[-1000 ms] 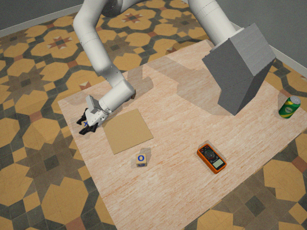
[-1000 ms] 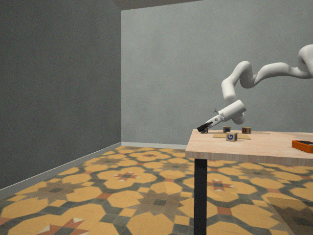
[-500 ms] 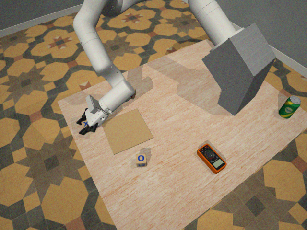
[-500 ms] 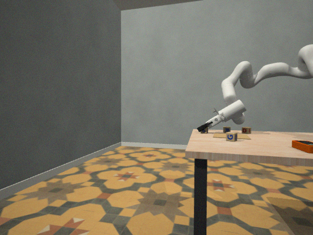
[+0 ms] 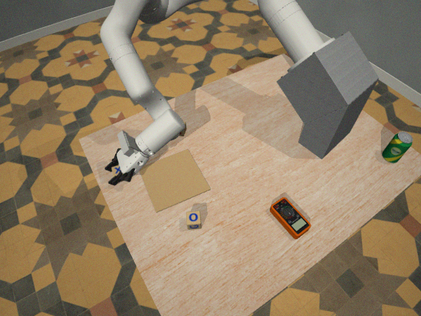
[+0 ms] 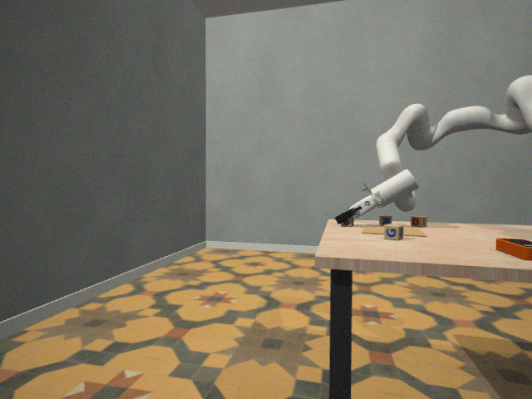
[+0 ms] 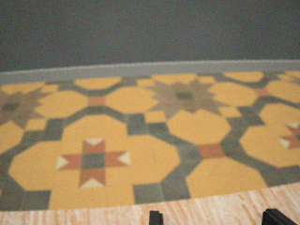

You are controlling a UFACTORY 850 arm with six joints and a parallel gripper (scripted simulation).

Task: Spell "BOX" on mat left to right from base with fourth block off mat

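Right now the X block is 20 mm behind my hand, 10 mm to the left of it and 10 mm below it. Also, from my hand: B block 320 mm behind, 20 mm to the right, 10 mm below; then O block 320 mm to the left, 110 mm behind, 10 mm below; then tan mat 160 mm behind, 140 mm to the left, 30 mm below.
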